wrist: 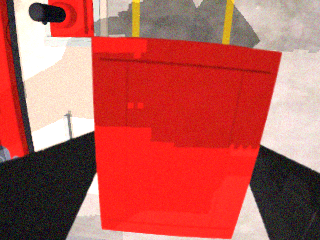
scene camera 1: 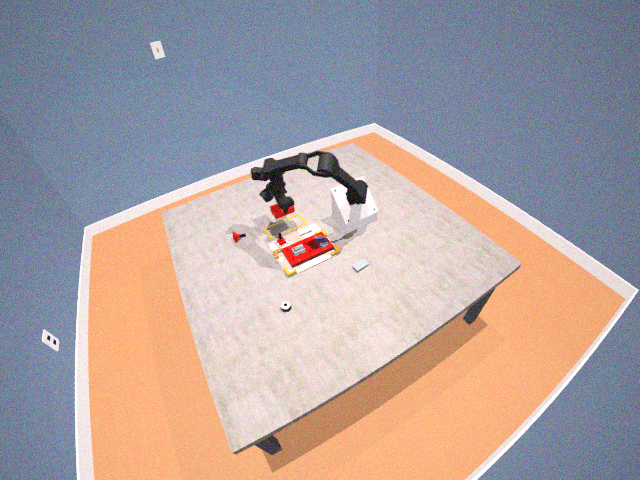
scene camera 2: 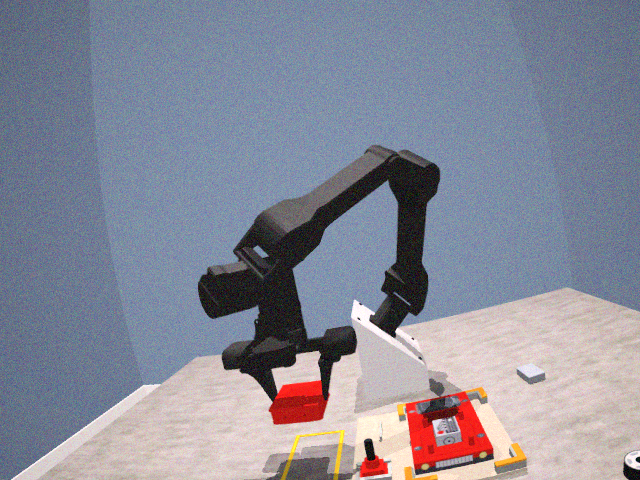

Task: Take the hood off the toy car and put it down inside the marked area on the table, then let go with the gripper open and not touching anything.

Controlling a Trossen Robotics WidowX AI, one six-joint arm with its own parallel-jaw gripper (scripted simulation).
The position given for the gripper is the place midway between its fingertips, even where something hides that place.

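The gripper (scene camera 2: pixel 301 402) has a red hood (scene camera 2: pixel 300 402) in its grip.
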